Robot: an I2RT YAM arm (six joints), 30 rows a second.
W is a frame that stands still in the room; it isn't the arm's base.
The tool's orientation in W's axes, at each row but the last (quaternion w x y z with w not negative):
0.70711, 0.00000, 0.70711, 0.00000
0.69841, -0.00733, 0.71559, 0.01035
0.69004, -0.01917, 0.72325, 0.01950
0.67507, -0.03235, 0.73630, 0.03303
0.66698, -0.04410, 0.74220, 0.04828
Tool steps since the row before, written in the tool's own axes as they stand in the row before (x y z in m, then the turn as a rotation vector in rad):
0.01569, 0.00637, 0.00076, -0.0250, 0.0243, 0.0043
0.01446, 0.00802, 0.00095, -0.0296, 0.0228, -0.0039
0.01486, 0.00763, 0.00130, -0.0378, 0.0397, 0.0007
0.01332, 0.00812, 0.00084, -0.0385, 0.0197, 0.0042
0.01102, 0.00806, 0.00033, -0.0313, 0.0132, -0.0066
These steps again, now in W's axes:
0.00076, 0.00637, -0.01569, 0.0043, 0.0243, 0.0250
0.00040, 0.00810, -0.01444, -0.0037, 0.0226, 0.0298
0.00018, 0.00768, -0.01489, 0.0003, 0.0397, 0.0378
-0.00107, 0.00812, -0.01330, 0.0057, 0.0201, 0.0381
-0.00189, 0.00802, -0.01089, -0.0049, 0.0123, 0.0320

